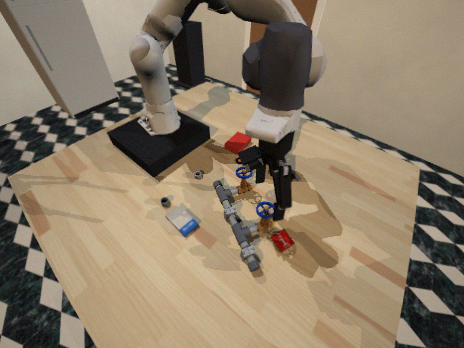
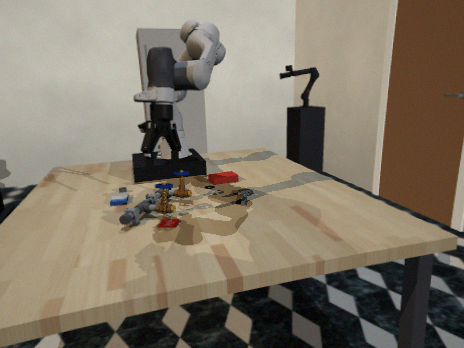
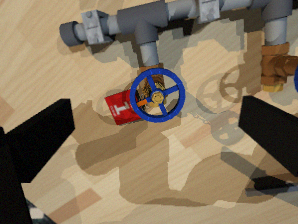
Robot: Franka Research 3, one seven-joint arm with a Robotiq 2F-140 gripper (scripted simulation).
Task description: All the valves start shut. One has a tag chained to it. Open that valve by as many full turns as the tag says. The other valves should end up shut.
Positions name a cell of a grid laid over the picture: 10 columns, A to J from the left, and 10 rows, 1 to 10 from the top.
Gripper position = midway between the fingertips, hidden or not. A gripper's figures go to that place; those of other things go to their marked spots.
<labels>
The gripper (image 3: F6) is 0.15 m from the lens. A valve (image 3: E4) is 0.19 m from the lens.
</labels>
